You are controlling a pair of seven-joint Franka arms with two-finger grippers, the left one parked.
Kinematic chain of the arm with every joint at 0, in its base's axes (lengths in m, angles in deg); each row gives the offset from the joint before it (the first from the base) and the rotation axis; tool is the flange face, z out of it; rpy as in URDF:
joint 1: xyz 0 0 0.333 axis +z
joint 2: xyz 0 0 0 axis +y
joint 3: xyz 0 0 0.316 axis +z
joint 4: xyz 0.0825 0 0 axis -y
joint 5: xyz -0.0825 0 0.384 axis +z
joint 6: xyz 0 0 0 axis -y
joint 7: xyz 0.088 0 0 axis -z
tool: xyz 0 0 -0.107 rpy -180 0 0
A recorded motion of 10 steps. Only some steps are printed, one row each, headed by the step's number.
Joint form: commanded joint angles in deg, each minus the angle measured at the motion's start. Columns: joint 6, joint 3, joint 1, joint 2, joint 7, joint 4, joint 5.
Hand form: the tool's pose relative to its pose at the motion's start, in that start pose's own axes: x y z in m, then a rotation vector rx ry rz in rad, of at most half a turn. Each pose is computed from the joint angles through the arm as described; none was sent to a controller.
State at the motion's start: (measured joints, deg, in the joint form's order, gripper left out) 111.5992 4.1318 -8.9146 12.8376 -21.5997 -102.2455 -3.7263
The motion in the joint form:
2: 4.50 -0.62 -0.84 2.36 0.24 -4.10 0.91
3: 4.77 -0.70 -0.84 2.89 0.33 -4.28 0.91
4: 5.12 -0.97 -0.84 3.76 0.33 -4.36 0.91
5: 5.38 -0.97 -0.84 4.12 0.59 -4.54 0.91
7: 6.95 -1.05 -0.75 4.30 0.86 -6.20 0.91
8: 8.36 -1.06 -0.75 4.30 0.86 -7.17 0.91
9: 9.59 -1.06 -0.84 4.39 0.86 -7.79 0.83
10: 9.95 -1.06 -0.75 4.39 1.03 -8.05 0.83
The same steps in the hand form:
2: -0.0058 0.0096 0.0525 0.0306 -0.0256 0.0304
3: -0.0056 0.0102 0.0592 0.0341 -0.0325 0.0329
4: -0.0054 0.0128 0.0687 0.0384 -0.0423 0.0368
5: -0.0051 0.0126 0.0736 0.0407 -0.0466 0.0410
7: -0.0081 0.0100 0.0863 0.0428 -0.0509 0.0441
8: -0.0093 0.0090 0.0919 0.0403 -0.0436 0.0437
9: -0.0098 0.0095 0.0960 0.0363 -0.0354 0.0441
10: -0.0098 0.0083 0.0975 0.0355 -0.0338 0.0453

